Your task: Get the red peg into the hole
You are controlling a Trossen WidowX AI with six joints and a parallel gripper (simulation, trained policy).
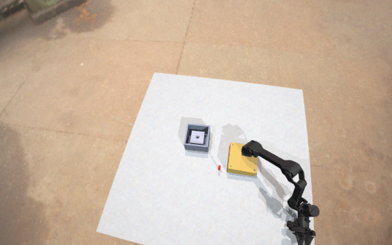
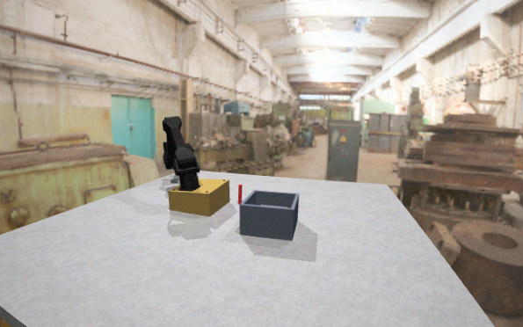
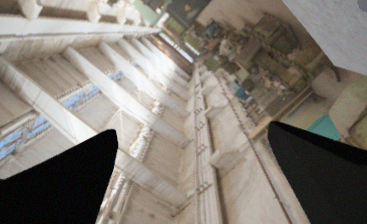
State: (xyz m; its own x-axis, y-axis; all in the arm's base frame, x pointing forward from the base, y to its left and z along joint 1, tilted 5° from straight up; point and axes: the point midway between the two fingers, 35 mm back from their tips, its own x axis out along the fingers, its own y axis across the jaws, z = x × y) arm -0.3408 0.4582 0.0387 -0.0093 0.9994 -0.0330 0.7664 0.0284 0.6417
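My gripper tip is 500 mm short of the red peg, 360 mm to the left of it and 90 mm above it. Round my gripper tip: plate 680 mm ahead, 540 mm to the right, 80 mm below; grey box 680 mm ahead, 540 mm to the right, 100 mm below.
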